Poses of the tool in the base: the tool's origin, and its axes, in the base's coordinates. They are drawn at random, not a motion.
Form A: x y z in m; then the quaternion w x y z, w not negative.
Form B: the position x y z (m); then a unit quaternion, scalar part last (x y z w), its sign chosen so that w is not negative. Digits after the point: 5 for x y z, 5 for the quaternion.
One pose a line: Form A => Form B
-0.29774, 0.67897, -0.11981, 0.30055, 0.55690, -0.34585, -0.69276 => -0.29774, 0.67897, -0.11981, 0.55690, -0.34585, -0.69276, 0.30055
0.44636, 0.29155, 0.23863, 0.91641, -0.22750, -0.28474, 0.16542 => 0.44636, 0.29155, 0.23863, -0.22750, -0.28474, 0.16542, 0.91641
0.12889, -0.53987, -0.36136, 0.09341, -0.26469, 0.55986, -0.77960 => 0.12889, -0.53987, -0.36136, -0.26469, 0.55986, -0.77960, 0.09341
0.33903, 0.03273, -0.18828, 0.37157, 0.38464, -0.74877, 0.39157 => 0.33903, 0.03273, -0.18828, 0.38464, -0.74877, 0.39157, 0.37157
